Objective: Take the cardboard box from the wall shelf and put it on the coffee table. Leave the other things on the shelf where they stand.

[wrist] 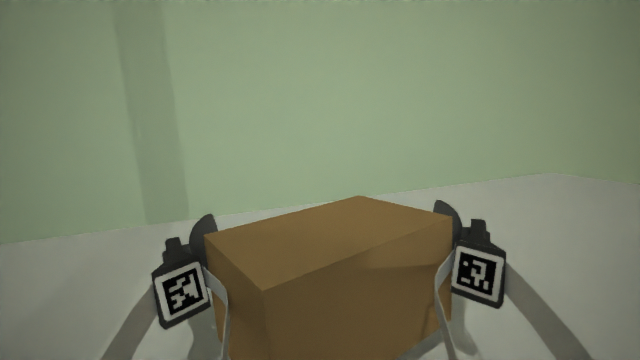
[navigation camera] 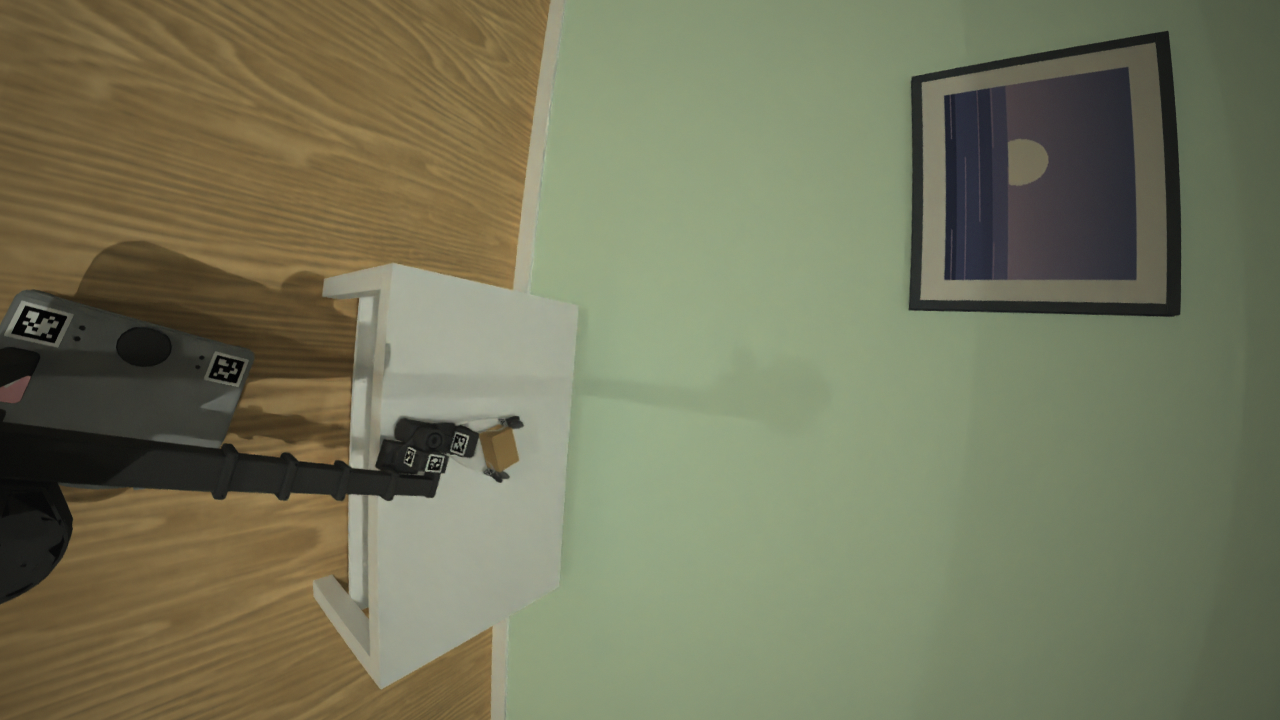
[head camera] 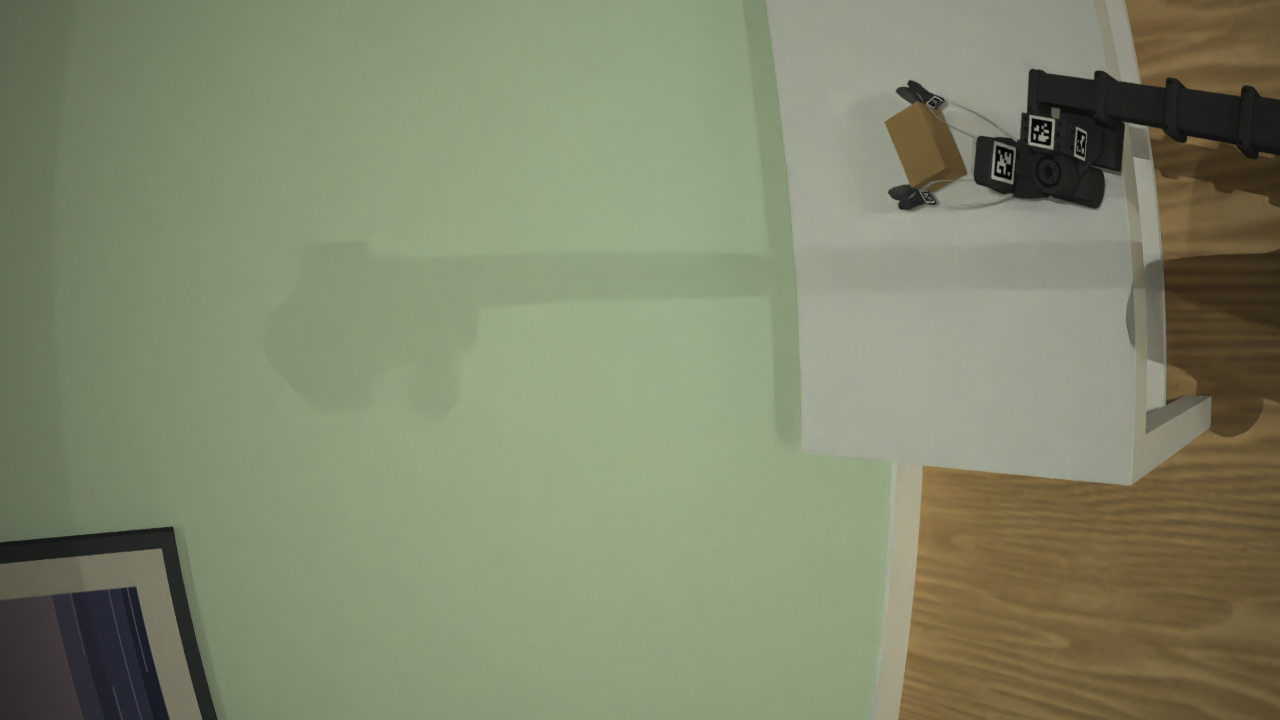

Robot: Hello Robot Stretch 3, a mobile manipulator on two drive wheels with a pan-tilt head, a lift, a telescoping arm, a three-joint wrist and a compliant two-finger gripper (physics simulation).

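Seen in the pictures: gripper, fingertip midpoint: [navigation camera: 514, 450] [head camera: 895, 141]; robot's base, link origin: [navigation camera: 145, 345].
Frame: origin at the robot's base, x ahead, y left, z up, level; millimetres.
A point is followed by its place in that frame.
The cardboard box [head camera: 926, 147] {x -24, y -601, z 517 mm} [navigation camera: 499, 450] {x -29, y -602, z 517 mm} [wrist: 330, 245] is plain brown and is held between the two fingertips of my gripper [head camera: 914, 145] {x -25, y -664, z 498 mm} [navigation camera: 503, 448] {x -25, y -664, z 498 mm} [wrist: 325, 232] {x -25, y -664, z 498 mm}. The fingertips press on opposite sides of it, and the box stands at an angle between them. Box and gripper are over the white top of the coffee table [head camera: 966, 376] {x 238, y -540, z 451 mm} [navigation camera: 474, 537] {x -258, y -651, z 450 mm} [wrist: 565, 225], inside its edges. The box's underside is hidden, so I cannot tell whether it touches the table top. The wall shelf and its other things do not show in these views.
The green wall [head camera: 537, 447] {x 412, y -916, z 801 mm} [navigation camera: 716, 537] {x -142, y -1061, z 913 mm} [wrist: 325, 100] runs behind the table. A framed picture [head camera: 107, 626] {x 559, y -854, z 1425 mm} [navigation camera: 1042, 179] {x 713, y -813, z 1547 mm} hangs on it. My arm [head camera: 1154, 105] {x -103, y -275, z 598 mm} [navigation camera: 304, 474] {x -96, y -201, z 600 mm} reaches in across the table's front edge, above the wooden floor [head camera: 1074, 573] {x 619, y -443, z 0 mm} [navigation camera: 268, 134] {x 562, y -24, z 0 mm}. My base [navigation camera: 143, 385] {x -66, y -20, z 160 mm} is on the floor before the table.
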